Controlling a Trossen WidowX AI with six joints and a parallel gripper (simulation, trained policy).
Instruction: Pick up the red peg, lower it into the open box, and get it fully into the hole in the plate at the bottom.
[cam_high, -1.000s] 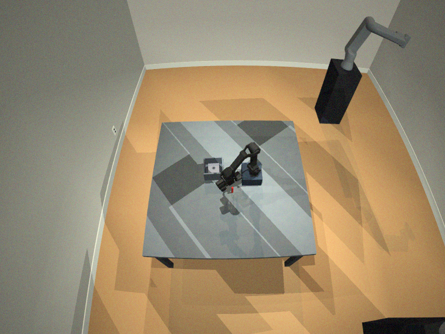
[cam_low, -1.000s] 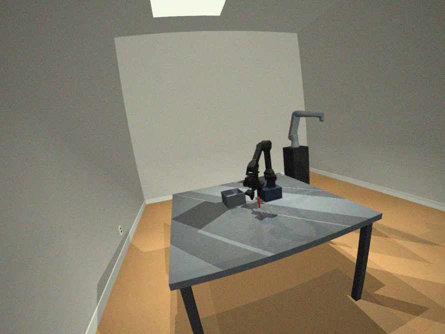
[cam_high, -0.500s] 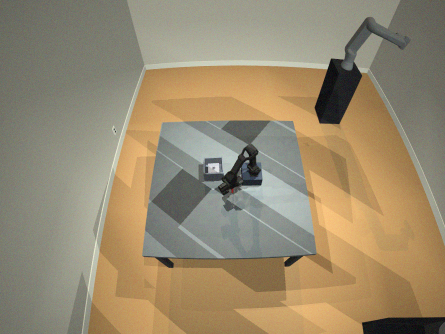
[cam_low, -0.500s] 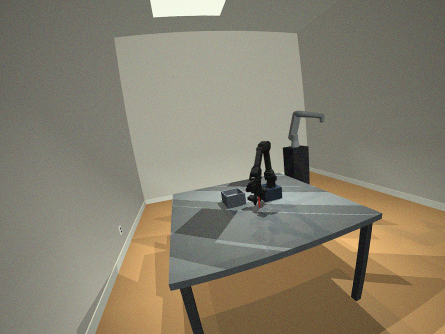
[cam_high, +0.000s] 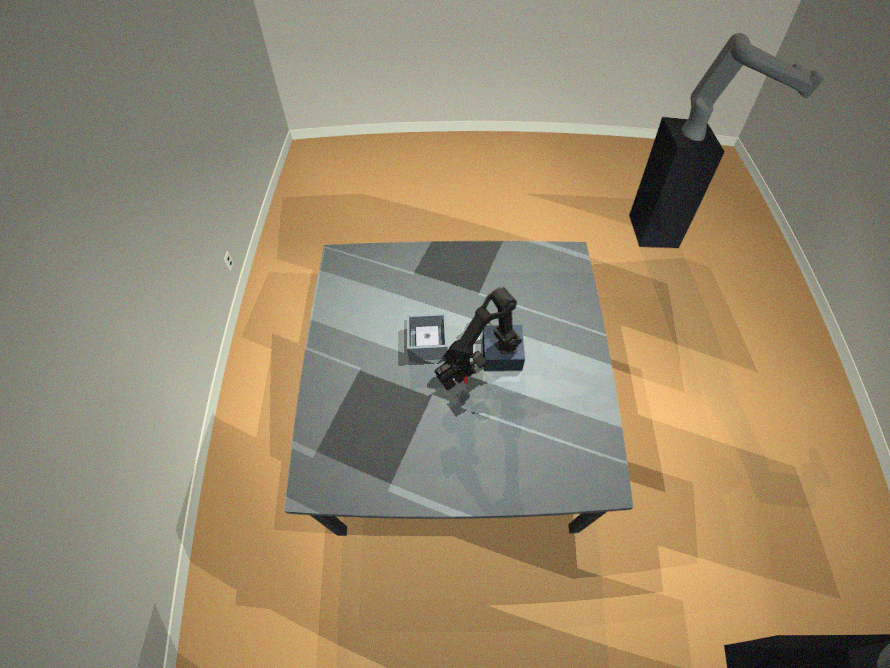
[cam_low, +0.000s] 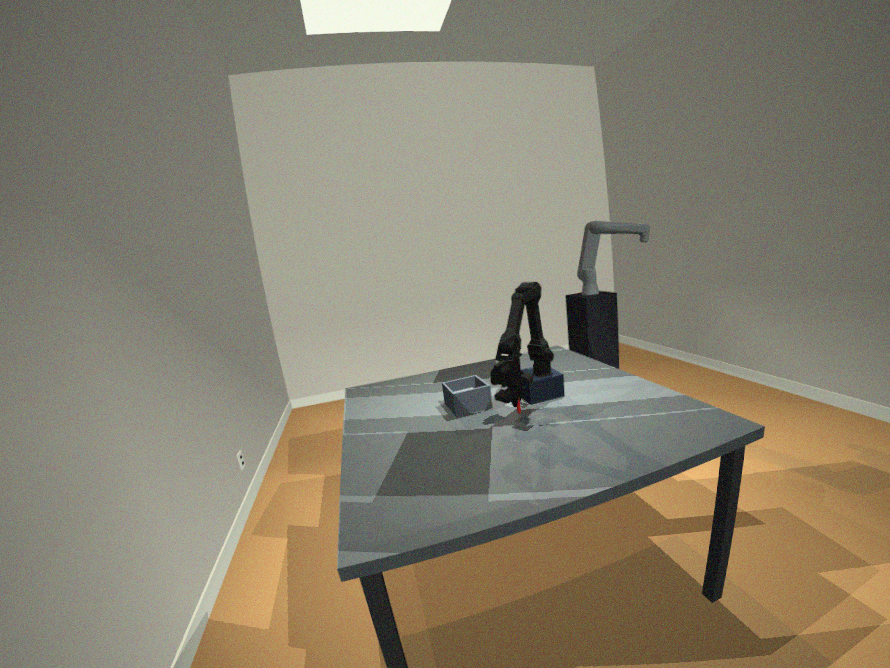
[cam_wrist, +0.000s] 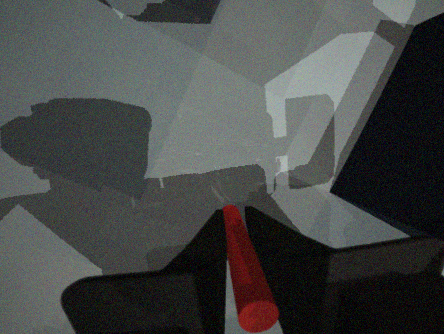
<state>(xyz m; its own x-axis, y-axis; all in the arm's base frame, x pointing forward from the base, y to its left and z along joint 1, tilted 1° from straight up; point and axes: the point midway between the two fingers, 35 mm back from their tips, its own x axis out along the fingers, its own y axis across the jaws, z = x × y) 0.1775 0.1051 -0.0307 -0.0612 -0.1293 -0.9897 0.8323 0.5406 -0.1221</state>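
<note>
Now: the plate 18 cm to the right of my gripper tip, 15 cm ahead of it and 2 cm above it. From my gripper tip the other things lie so: grey box 18 cm to the right, 15 cm ahead; then red peg 1 cm to the left, 1 cm above.
</note>
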